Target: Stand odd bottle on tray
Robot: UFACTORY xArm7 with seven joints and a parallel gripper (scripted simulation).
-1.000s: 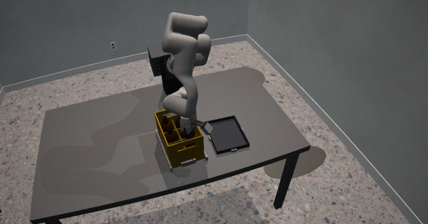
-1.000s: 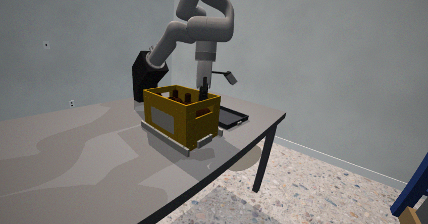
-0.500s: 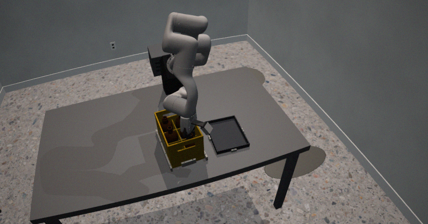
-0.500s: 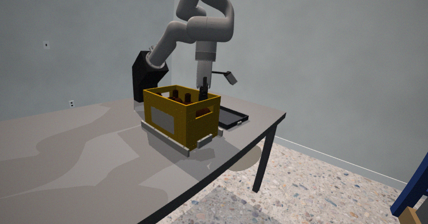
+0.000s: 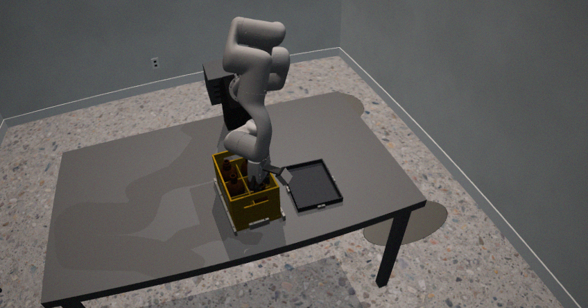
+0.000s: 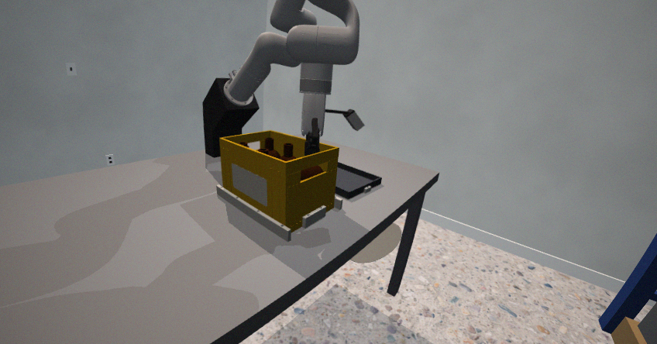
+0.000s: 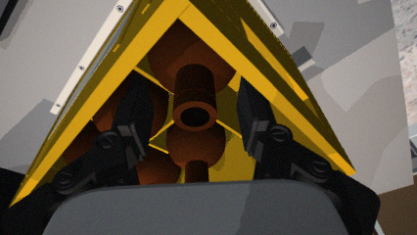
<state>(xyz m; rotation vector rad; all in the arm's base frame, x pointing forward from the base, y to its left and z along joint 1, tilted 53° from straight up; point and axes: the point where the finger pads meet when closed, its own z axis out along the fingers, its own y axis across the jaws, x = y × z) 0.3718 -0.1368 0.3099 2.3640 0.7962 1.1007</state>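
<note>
Now: the yellow crate 100 mm behind my hand, 70 mm below it and 20 mm to the right of it. From my hand the other things lie so: black tray 240 mm to the left, 150 mm below, 10 mm behind.
</note>
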